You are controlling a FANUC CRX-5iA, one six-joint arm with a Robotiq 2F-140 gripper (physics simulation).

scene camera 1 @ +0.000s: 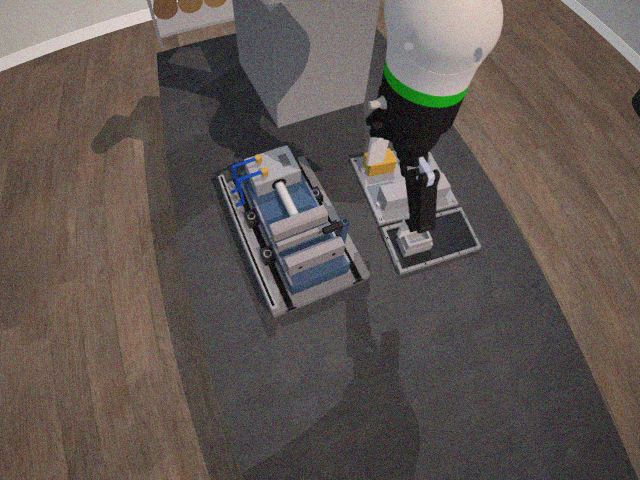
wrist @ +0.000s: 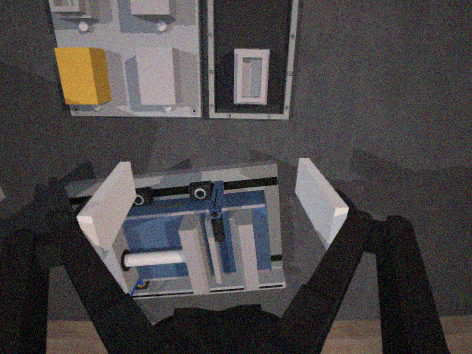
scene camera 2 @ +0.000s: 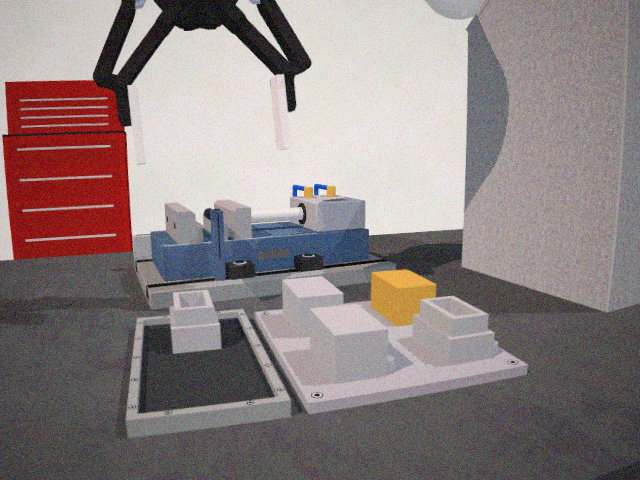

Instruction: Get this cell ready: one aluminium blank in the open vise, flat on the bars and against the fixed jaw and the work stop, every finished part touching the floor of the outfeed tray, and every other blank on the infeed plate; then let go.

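Frame: origin at the arm's base, x right, y ahead, z up, level; metres.
Seen in the pictures: gripper, fingertip midpoint: (scene camera 1: 390, 196) (wrist: 216, 177) (scene camera 2: 214, 156).
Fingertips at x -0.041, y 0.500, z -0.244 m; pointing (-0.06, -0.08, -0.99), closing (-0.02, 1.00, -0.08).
A point is followed by its place in that frame.
The gripper (scene camera 2: 210, 155) @[x -0.041, y 0.500, z -0.244 m] (wrist: 214, 182) @[x -0.041, y 0.500, z -0.244 m] is open and empty, above the vise (scene camera 1: 320, 276) @[x 0.091, y 0.563, z -0.346 m] (scene camera 2: 330, 253) @[x 0.062, y 0.352, z -0.369 m] (wrist: 150, 235) @[x 0.087, y 0.405, z -0.343 m]. The vise is open and empty between the moving jaw (scene camera 2: 235, 219) (wrist: 195, 255) and fixed jaw (scene camera 1: 315, 255) @[x 0.094, y 0.541, z -0.306 m] (scene camera 2: 178, 222) (wrist: 246, 255). The work stop (scene camera 2: 217, 242) @[x 0.023, y 0.495, z -0.339 m] is a blue post at its side. Two plain grey blanks (scene camera 2: 312, 299) @[x -0.140, y 0.433, z -0.361 m] (scene camera 2: 348, 346) @[x -0.230, y 0.434, z -0.368 m] stand on the infeed plate (scene camera 2: 413, 386) @[x -0.250, y 0.394, z -0.395 m] (wrist: 180, 30) @[x -0.160, y 0.448, z -0.394 m]. A stepped, pocketed finished part (scene camera 2: 454, 330) @[x -0.225, y 0.349, z -0.369 m] is also there. Another finished part (scene camera 1: 415, 242) @[x -0.101, y 0.542, z -0.361 m] (scene camera 2: 195, 325) @[x -0.138, y 0.530, z -0.375 m] (wrist: 251, 100) @[x -0.087, y 0.531, z -0.362 m] stands upright in the outfeed tray (scene camera 1: 439, 261) @[x -0.148, y 0.580, z -0.394 m] (scene camera 2: 206, 422) @[x -0.251, y 0.532, z -0.398 m] (wrist: 295, 40) @[x -0.152, y 0.579, z -0.390 m].
A yellow block (scene camera 1: 379, 164) @[x -0.100, y 0.354, z -0.359 m] (scene camera 2: 403, 297) @[x -0.139, y 0.350, z -0.368 m] (wrist: 82, 75) @[x -0.111, y 0.343, z -0.358 m] stands on the infeed plate's corner nearest the vise and the grey pedestal (scene camera 1: 325, 72) @[x -0.045, y 0.140, z -0.268 m] (scene camera 2: 547, 155) @[x -0.068, y 0.137, z -0.244 m]. A red cabinet (scene camera 2: 67, 196) stands behind the vise. Blue pipes with yellow fittings (scene camera 1: 264, 172) @[x 0.138, y 0.365, z -0.293 m] top the vise's end block.
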